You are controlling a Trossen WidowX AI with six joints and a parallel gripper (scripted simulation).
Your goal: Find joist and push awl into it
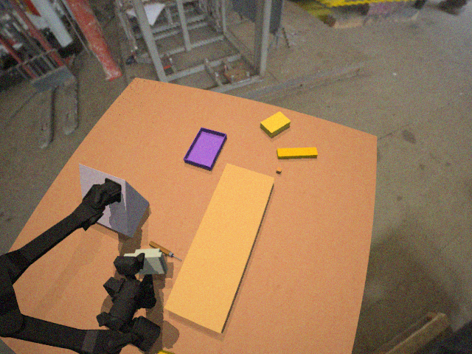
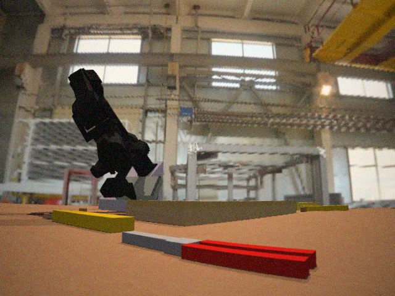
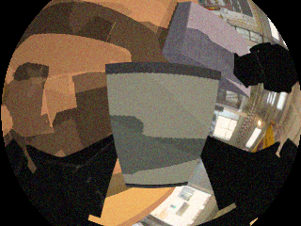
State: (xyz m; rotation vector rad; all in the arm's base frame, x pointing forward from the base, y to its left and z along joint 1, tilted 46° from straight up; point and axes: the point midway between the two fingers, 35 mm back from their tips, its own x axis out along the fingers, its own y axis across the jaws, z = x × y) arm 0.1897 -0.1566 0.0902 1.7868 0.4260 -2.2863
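The awl is 3 cm ahead of my gripper tip, 5 cm to the left of it and 6 cm below it. Round my gripper tip: stud finder 2 cm to the left, 2 cm below; then yellow block 20 cm ahead, 68 cm to the left, 5 cm below; then purple tray 2 cm behind, 47 cm to the left, 5 cm below.
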